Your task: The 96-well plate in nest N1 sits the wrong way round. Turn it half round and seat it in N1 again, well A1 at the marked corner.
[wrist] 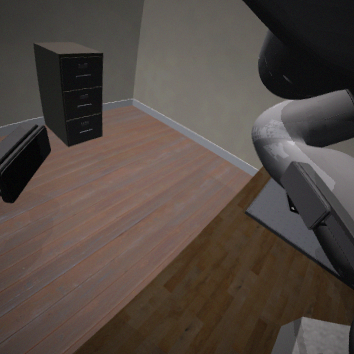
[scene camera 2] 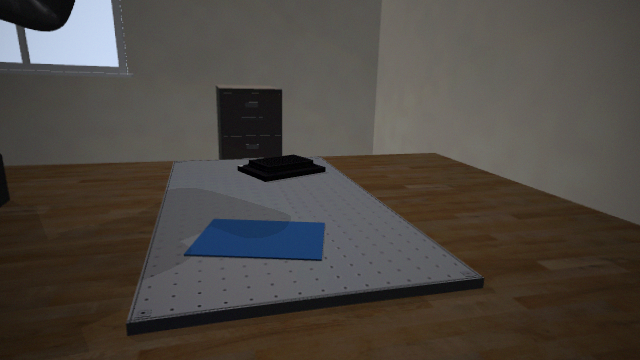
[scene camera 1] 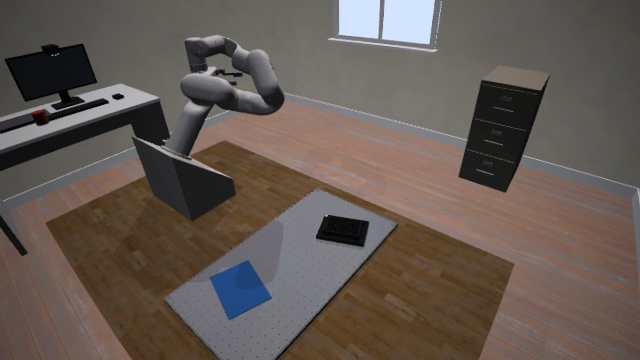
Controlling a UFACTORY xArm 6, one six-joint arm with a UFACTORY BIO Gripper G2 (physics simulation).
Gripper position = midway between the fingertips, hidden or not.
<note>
In view: my gripper (wrist: 176, 153), a black 96-well plate (scene camera 2: 289, 162) and a flat blue panel (scene camera 2: 287, 240).
The black 96-well plate shows as well in scene camera 1 (scene camera 1: 336, 226). The flat blue panel is seen too in scene camera 1 (scene camera 1: 239, 288). The wrist view misses the black 96-well plate, which is hidden by my gripper.
</note>
